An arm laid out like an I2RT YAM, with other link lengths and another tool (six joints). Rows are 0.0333 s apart.
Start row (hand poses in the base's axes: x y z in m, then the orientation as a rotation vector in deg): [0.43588, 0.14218, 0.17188, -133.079, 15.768, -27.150]
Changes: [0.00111, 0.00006, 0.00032, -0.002, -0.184, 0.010]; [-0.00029, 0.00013, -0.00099, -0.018, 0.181, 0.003]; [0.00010, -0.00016, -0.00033, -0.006, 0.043, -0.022]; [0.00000, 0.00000, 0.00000, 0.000, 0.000, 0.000]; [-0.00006, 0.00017, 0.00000, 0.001, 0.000, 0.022]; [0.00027, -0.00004, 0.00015, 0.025, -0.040, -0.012]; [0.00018, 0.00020, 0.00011, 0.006, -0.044, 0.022]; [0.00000, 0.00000, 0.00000, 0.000, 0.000, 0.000]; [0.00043, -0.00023, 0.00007, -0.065, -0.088, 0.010]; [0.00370, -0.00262, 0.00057, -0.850, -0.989, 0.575]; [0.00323, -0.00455, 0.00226, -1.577, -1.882, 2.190]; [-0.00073, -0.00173, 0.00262, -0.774, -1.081, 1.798]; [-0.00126, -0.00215, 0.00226, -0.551, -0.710, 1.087]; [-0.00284, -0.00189, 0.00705, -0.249, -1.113, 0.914]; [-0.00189, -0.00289, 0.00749, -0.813, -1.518, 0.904]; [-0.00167, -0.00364, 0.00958, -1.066, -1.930, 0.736]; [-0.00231, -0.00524, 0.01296, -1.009, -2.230, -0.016]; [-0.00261, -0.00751, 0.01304, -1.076, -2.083, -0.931]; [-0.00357, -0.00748, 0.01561, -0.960, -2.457, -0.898]
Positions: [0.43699, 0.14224, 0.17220, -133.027, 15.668, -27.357]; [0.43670, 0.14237, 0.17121, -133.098, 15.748, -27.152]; [0.43680, 0.14221, 0.17088, -133.116, 15.793, -27.115]; [0.43680, 0.14221, 0.17088, -133.116, 15.793, -27.115]; [0.43674, 0.14238, 0.17088, -133.116, 15.767, -27.104]; [0.43701, 0.14234, 0.17103, -133.079, 15.766, -27.150]; [0.43719, 0.14254, 0.17114, -133.061, 15.720, -27.188]; [0.43719, 0.14254, 0.17114, -133.061, 15.720, -27.188]; [0.43762, 0.14231, 0.17121, -133.098, 15.654, -27.300]; [0.44132, 0.13969, 0.17178, -133.643, 14.348, -28.357]; [0.44455, 0.13514, 0.17404, -134.606, 10.555, -29.818]; [0.44382, 0.13341, 0.17666, -134.974, 7.751, -30.361]; [0.44256, 0.13126, 0.17892, -135.240, 6.006, -30.767]; [0.43972, 0.12937, 0.18597, -135.089, 4.353, -31.675]; [0.43783, 0.12648, 0.19346, -135.343, 2.376, -33.150]; [0.43616, 0.12284, 0.20304, -135.700, 0.330, -35.229]; [0.43385, 0.11760, 0.21600, -135.963, -0.953, -38.020]; [0.43124, 0.11009, 0.22904, -136.431, -1.115, -41.093]; [0.42767, 0.10261, 0.24465, -136.594, -1.434, -44.594]
